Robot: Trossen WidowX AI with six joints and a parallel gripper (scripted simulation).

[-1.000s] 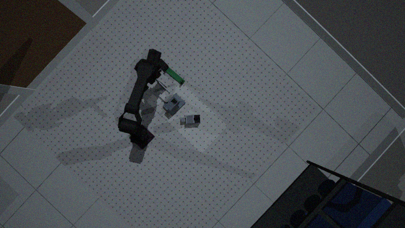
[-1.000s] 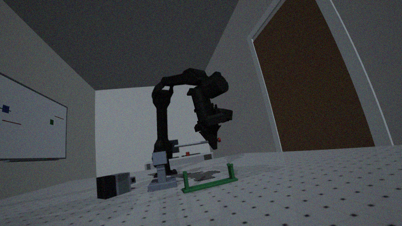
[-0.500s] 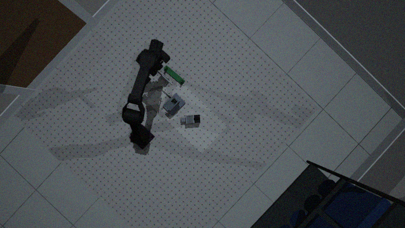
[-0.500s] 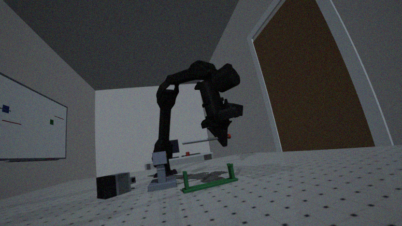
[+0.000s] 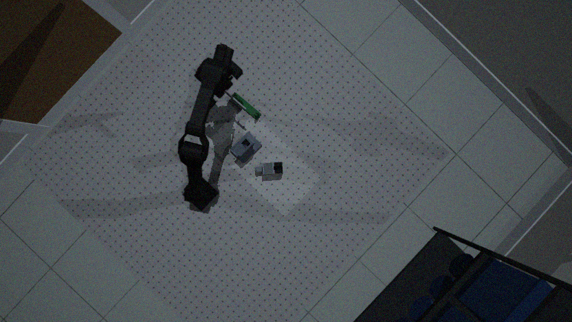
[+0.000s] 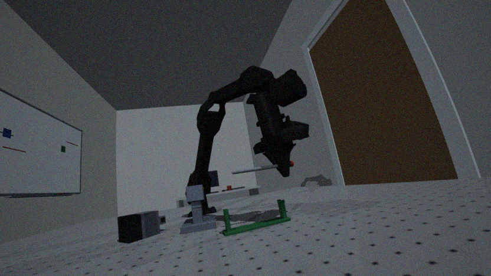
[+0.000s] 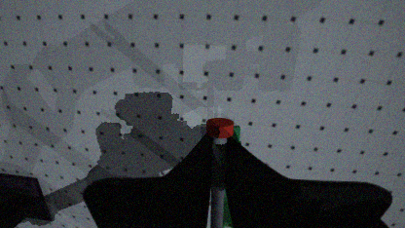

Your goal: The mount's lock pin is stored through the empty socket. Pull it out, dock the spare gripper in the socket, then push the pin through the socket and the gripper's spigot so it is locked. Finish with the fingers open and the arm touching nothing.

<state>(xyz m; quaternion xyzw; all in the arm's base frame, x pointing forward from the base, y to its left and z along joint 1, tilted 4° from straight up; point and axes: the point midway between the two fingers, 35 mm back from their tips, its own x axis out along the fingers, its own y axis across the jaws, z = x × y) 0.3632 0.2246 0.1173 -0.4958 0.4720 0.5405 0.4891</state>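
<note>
Now: gripper tip 90 mm to the left of the green rack, 70 mm above it and 30 mm short of it. The rest, counted from my gripper tip: spare gripper 350 mm to the right, 90 mm behind, 60 mm below; then grey mount 210 mm to the right, 90 mm behind, 40 mm below.
</note>
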